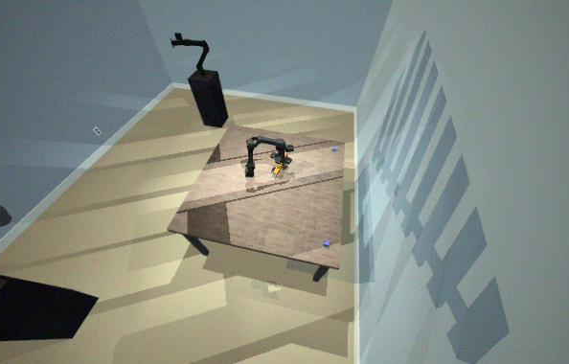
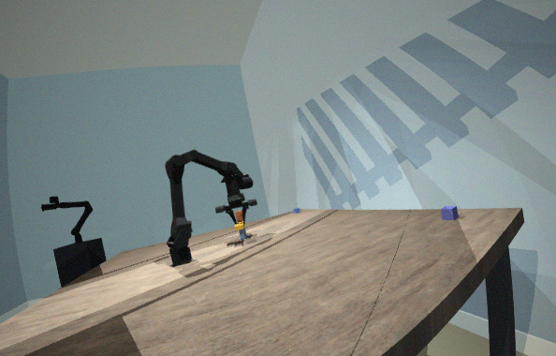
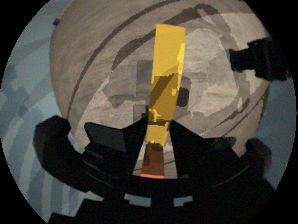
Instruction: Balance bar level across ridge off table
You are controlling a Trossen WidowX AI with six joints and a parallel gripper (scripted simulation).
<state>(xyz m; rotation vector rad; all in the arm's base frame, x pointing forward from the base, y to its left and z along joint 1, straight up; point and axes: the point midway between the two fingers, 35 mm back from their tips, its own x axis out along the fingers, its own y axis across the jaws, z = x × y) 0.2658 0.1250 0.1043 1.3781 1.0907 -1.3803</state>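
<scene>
My gripper tip is now 1 cm short of the grey-blue piece, 3 cm to the right of it and 7 cm above it. From my gripper tip the other things lie so: purple cube (47 cm ahead, 62 cm to the right, 5 cm below).
</scene>
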